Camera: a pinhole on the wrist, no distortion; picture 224 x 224 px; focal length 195.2 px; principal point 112.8 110.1 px. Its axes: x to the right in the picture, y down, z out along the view. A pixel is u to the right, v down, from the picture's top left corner.
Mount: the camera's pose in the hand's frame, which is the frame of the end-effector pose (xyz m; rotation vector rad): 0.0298 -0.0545 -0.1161 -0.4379 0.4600 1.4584
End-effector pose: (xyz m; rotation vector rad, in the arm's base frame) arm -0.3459 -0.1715 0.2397 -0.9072 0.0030 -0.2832
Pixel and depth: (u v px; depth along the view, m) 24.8 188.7 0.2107
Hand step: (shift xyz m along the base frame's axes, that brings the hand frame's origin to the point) -0.0412 0.0921 0.0733
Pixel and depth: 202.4 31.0 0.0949
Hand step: 0.0711 -0.0466 -0.0529
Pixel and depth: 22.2 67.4 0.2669
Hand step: 0.1035 0.1050 0.1315
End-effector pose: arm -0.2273 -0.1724 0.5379 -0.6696 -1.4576 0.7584
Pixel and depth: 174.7 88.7 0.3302
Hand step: -0.1154 0.1882 -0.1147
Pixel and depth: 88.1 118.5 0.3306
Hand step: -0.1882 0.0651 -0.0551
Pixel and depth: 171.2 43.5 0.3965
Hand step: -0.1688 0.2913 -0.0845
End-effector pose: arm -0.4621 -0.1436 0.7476 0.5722 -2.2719 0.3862
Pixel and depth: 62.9 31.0 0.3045
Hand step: -0.2263 -0.0911 -0.0110
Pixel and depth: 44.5 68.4 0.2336
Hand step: -0.1260 -0.0763 -0.0239
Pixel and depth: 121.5 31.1 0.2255
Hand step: -0.1563 -0.0053 0.0413
